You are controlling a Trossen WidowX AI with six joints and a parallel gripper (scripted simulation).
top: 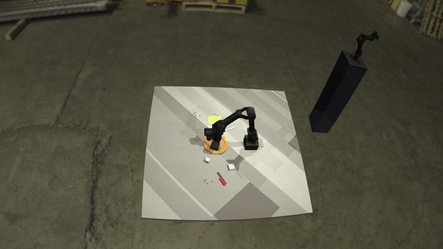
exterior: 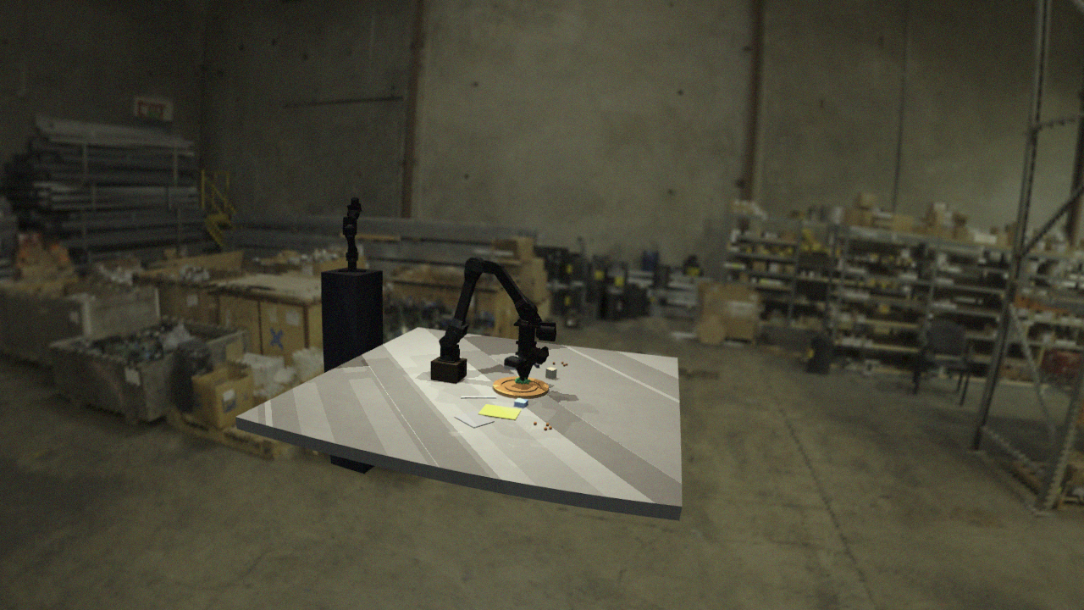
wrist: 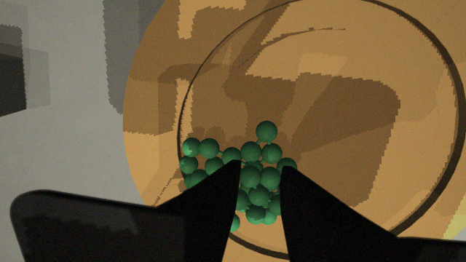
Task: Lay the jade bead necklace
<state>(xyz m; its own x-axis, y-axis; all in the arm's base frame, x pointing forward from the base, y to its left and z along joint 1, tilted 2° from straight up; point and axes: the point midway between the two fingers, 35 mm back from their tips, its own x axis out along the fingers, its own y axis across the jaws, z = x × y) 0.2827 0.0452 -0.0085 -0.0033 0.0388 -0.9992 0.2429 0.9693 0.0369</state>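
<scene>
The cream cube lies 140 mm to the left of my gripper tip, 60 mm ahead of it and 10 mm below it. Round my gripper tip: yellow pad: 270 mm to the right, 20 mm below, 10 mm ahead; then white strip: 180 mm to the right, 100 mm behind, 20 mm below; then blue block: 180 mm to the right, 50 mm ahead, 20 mm below.
</scene>
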